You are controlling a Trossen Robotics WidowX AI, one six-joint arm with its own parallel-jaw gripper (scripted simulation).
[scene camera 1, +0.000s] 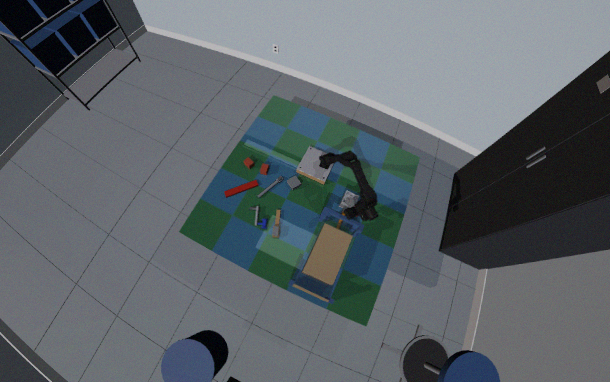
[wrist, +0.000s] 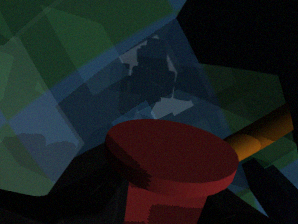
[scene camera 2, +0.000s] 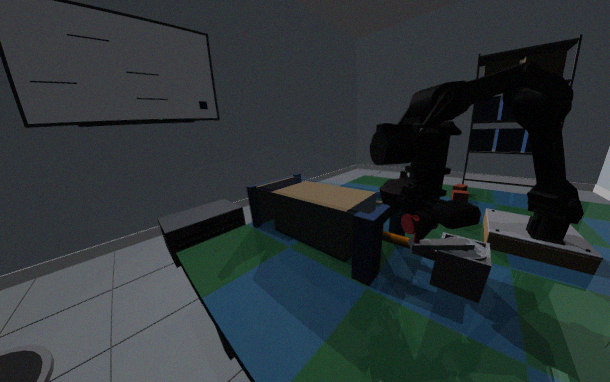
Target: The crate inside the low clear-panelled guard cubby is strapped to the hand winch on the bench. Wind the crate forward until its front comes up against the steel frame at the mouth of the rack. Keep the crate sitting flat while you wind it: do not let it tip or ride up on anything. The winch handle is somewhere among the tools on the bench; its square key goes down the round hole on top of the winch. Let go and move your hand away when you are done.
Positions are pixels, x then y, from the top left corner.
Scene:
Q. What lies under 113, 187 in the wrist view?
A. My gripper.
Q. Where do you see a red knob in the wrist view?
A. At 169, 165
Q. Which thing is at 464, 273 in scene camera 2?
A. A grey winch.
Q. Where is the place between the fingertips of my gripper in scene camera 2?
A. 416, 236

